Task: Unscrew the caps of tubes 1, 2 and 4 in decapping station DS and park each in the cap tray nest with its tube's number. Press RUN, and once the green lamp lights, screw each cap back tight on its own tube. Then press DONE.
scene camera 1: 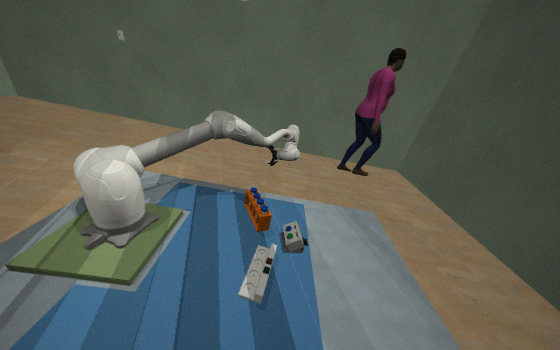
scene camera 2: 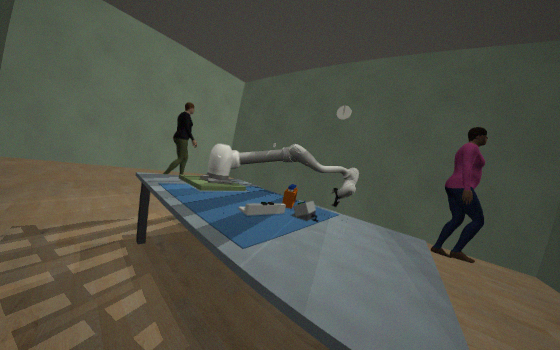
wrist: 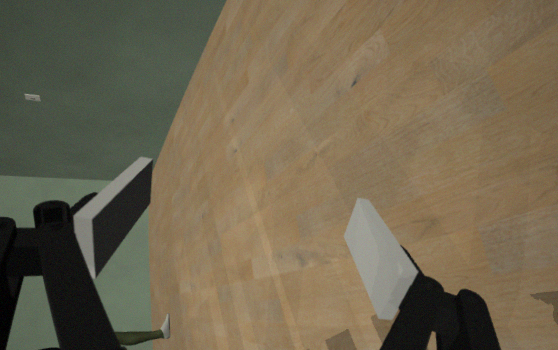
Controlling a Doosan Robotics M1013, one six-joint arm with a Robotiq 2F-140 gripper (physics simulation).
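Frame: origin at the arm's base, x left, y back, z up, level; centimetres.
Where they show: gripper, fingertip midpoint: (scene camera 1: 265, 155) (scene camera 2: 331, 198) (wrist: 254, 200); arm's base, link origin: (scene camera 1: 123, 225) (scene camera 2: 217, 181).
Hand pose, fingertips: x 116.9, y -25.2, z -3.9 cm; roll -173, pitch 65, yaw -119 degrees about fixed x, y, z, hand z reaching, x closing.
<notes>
Things, the pixels of their centre, and the offset from my fingertips. Level surfaces: height alone.
- orange station, body centre: (scene camera 1: 257, 208) (scene camera 2: 290, 196) dx -85.4, dy -20.8, dz +6.4 cm
- mat with several blue caps, body centre: (scene camera 1: 260, 201) (scene camera 2: 292, 186) dx -87.4, dy -22.4, dz +12.8 cm
- white tray, body centre: (scene camera 1: 260, 267) (scene camera 2: 263, 206) dx -114.9, dy -32.7, dz +3.9 cm
- grey box, body centre: (scene camera 1: 293, 236) (scene camera 2: 304, 208) dx -95.4, dy -42.2, dz +5.5 cm
- blue mat, surface height: dz +1.3 cm
- grey table, surface height: dz +1.0 cm
My gripper (scene camera 1: 271, 162) (scene camera 2: 334, 197) (wrist: 254, 200) is open and empty, out past the table's far edge and apart from the task's objects. In the wrist view its pads stand wide apart with floor and wall behind them. An orange station (scene camera 1: 263, 223) (scene camera 2: 289, 200) stands upright on the mat with several blue caps (scene camera 1: 260, 201) (scene camera 2: 292, 186) in a row on top. A white tray (scene camera 1: 256, 286) (scene camera 2: 267, 210) shows round nests with no caps in them, and a brown and a dark green square. A grey box (scene camera 1: 295, 244) (scene camera 2: 305, 210) has blue and green round parts on top. Tube numbers are too small to read.
A blue mat (scene camera 1: 205, 260) (scene camera 2: 220, 222) lies on the grey table (scene camera 1: 360, 270) (scene camera 2: 360, 265). The arm's base stands on a green plate (scene camera 1: 60, 257) (scene camera 2: 200, 183). A person in pink (scene camera 1: 380, 95) (scene camera 2: 467, 167) is beyond the table. Another person in black (scene camera 2: 184, 125) is at the back left.
</notes>
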